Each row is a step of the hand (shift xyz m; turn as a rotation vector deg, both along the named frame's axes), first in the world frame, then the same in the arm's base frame.
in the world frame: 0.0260 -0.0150 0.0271 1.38 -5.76 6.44
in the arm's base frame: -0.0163 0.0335 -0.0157 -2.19 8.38 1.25
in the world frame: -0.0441 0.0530 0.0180 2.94 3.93 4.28
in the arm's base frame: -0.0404 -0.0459 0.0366 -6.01 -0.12 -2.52
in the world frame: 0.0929 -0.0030 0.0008 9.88 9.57 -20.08
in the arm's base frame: -0.0078 0.0291 -0.0879 10.18 -15.35 -15.91
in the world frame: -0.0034 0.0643 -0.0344 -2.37 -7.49 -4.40
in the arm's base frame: -0.0075 -0.0707 -0.0166 8.05 3.09 2.59
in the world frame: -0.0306 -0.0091 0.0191 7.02 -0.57 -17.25
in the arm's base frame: -0.0077 0.0086 0.0354 13.83 -6.51 -10.66
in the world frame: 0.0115 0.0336 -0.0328 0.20 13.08 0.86
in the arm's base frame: 0.0070 -0.0409 -0.0249 -8.07 -10.05 -2.38
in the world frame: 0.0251 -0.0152 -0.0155 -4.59 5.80 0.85
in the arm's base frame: 0.0189 0.0113 -0.0248 -3.52 -5.54 3.52
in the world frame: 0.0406 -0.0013 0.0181 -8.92 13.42 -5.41
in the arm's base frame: -0.0180 0.0219 -0.0342 -2.24 -16.16 4.78
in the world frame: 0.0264 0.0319 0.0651 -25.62 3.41 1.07
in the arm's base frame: -0.0739 0.0155 -0.0157 -0.35 -9.44 24.08
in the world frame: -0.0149 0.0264 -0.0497 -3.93 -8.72 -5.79
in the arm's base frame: 0.0274 -0.0513 -0.0023 10.03 2.92 3.98
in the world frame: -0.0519 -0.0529 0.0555 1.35 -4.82 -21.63
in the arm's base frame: -0.0109 0.0568 0.0723 20.35 -6.95 -5.51
